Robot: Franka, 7 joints.
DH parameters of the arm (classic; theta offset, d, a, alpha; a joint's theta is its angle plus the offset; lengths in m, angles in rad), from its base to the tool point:
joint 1: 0 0.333 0 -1.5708
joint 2: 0 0 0 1.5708
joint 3: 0 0.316 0.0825 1.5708
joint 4: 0 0 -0.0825 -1.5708
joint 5: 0 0.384 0 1.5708
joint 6: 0 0 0.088 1.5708
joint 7: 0 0.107 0 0
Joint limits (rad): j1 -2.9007..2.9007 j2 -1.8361..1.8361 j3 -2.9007..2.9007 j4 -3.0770..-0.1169 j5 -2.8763..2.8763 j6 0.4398..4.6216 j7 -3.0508..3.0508
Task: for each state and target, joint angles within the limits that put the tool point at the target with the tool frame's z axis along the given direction. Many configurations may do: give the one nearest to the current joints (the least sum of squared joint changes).
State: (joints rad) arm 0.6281 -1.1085 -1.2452 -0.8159 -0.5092 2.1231 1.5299
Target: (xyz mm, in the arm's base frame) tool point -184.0 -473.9 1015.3 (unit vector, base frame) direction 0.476 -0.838 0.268
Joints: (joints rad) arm 0.6477 -0.7178 -1.1177 -0.5481 -0.5112 2.3588 1.5299
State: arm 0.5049 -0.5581 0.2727 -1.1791 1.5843 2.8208 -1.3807
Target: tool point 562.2 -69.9 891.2 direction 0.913 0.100 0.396
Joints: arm 0.0755 0.1506 -0.0763 -1.0253 1.7260 3.0449 -1.3807
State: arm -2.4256 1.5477 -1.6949 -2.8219 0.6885 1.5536 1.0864
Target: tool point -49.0 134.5 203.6 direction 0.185 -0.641 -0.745
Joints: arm -2.0688 1.8147 -1.3866 -3.0770 1.1485 0.8475 1.0864
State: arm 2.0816 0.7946 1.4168 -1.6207 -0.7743 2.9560 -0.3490
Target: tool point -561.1 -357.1 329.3 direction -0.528 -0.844 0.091
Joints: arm 2.7517 1.3760 1.2816 -1.8586 -0.6532 3.7244 -0.3490
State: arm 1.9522 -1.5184 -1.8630 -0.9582 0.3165 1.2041 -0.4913
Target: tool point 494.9 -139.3 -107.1 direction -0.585 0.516 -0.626
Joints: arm 2.1543 -1.4787 -2.4526 -1.5403 -0.5583 1.8475 -0.4913
